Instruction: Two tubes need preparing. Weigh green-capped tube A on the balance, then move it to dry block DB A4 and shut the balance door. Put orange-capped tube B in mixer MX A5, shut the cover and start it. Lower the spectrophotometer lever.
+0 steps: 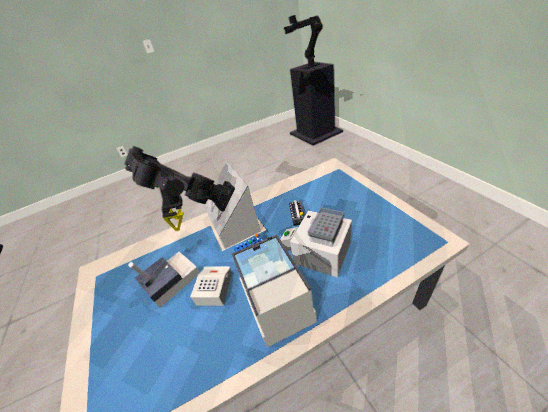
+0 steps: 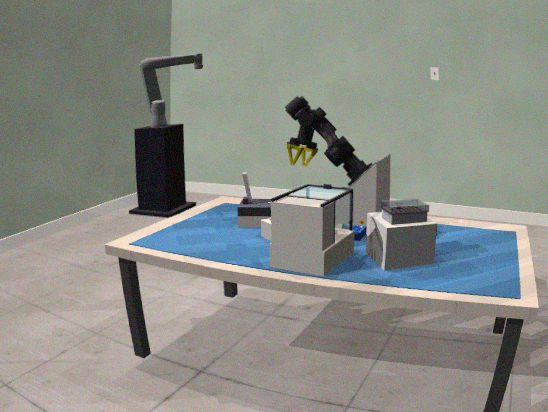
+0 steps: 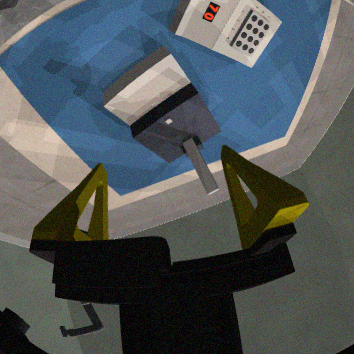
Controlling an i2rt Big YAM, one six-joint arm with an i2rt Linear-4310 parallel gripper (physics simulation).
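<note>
My gripper (image 1: 175, 228) (image 2: 298, 164) (image 3: 161, 158) is open and empty, high above the table's back left. The spectrophotometer (image 1: 164, 281) (image 2: 254, 211) (image 3: 172, 132) stands below it; its lever (image 1: 138, 271) (image 2: 246, 187) (image 3: 201, 167) is raised at a slant. The dry block (image 1: 210, 295) (image 3: 200, 25) stands beside it, its display reading 70. The balance (image 1: 286, 315) (image 2: 297, 235) has glass panels; its door state is unclear. A green cap (image 1: 251, 242) and an orange cap (image 1: 257, 235) (image 2: 361, 221) show at the blue rack (image 1: 240, 247) (image 2: 357, 231). The mixer (image 1: 341, 250) (image 2: 410, 245) has a cover (image 1: 327, 223) over its wells.
A tilted pale panel (image 1: 240, 215) (image 2: 381, 185) stands by my arm's base, behind the balance. A small box with a green button (image 1: 287, 233) sits beside the mixer. A small black rack (image 1: 296, 212) stands behind them. Another arm on a black pedestal (image 1: 313, 102) (image 2: 160, 167) stands away from the table.
</note>
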